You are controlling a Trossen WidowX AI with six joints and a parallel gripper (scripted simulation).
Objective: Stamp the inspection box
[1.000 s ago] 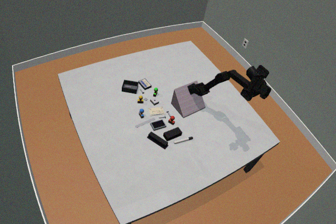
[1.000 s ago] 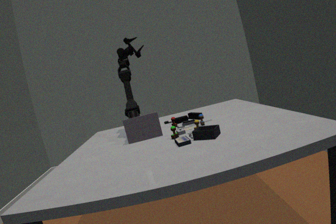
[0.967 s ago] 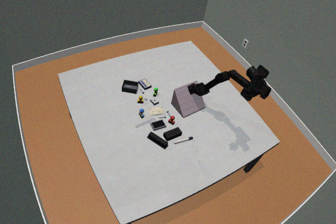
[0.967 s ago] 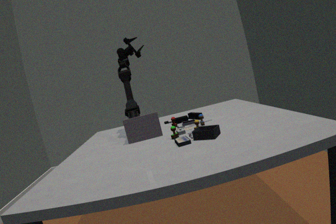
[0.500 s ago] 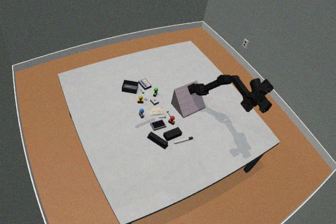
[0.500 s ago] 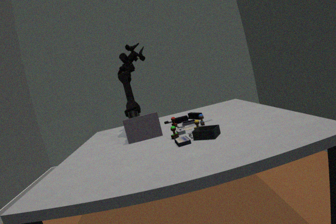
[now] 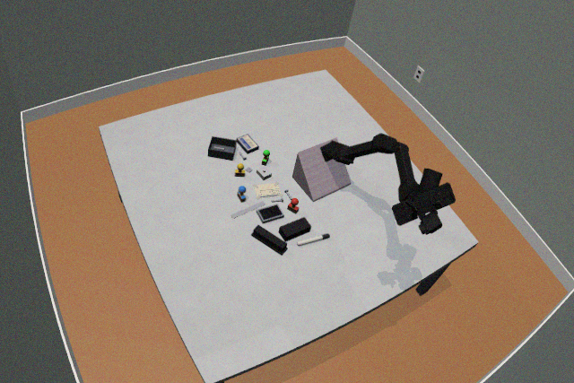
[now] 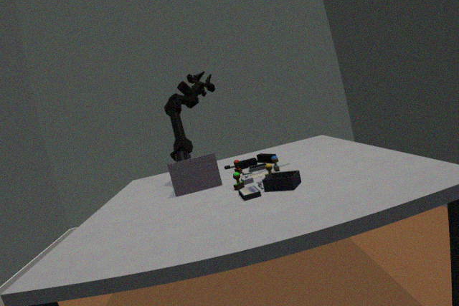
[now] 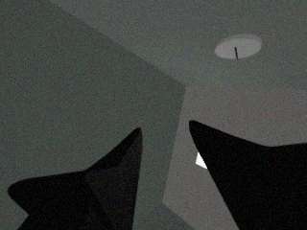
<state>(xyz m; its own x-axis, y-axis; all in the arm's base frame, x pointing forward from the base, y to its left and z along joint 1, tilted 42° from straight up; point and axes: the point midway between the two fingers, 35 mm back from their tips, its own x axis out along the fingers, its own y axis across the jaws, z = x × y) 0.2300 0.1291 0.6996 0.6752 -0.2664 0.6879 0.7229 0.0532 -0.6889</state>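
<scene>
My gripper tip is now 9 cm past the green stamp, 74 cm to the left of it and 54 cm above it. Also, from my gripper tip: dark ink pad: 6 cm ahead, 50 cm to the right, 56 cm below; then red stamp: 3 cm behind, 47 cm to the right, 54 cm below; then white marker: 2 cm behind, 31 cm to the right, 55 cm below.
</scene>
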